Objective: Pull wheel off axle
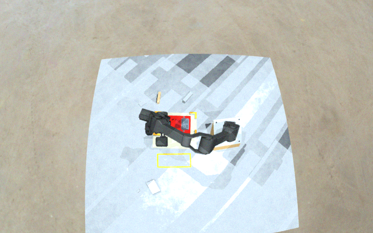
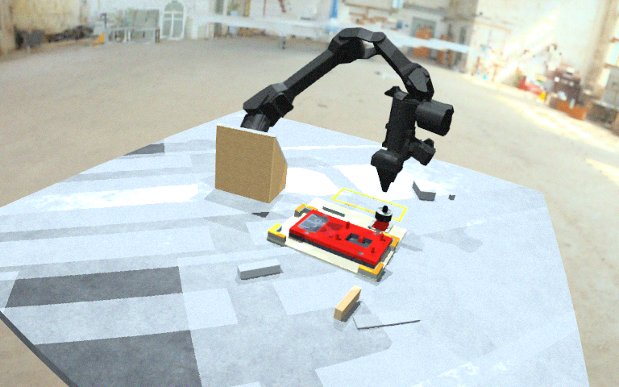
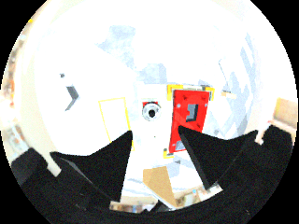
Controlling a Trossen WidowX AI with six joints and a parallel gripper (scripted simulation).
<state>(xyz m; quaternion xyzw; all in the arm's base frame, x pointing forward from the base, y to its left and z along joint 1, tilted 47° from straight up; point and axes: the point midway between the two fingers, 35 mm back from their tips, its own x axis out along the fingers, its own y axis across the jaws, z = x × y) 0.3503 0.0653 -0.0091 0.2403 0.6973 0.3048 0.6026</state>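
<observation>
Right now my gripper tip is 70 mm above the grey wheel. Also, from my gripper tip: axle (10 mm ahead, 70 mm below); then grey wedge (50 mm ahead, 280 mm to the left, 100 mm below); then wooden block (40 mm ahead, 300 mm to the right, 100 mm below).
</observation>
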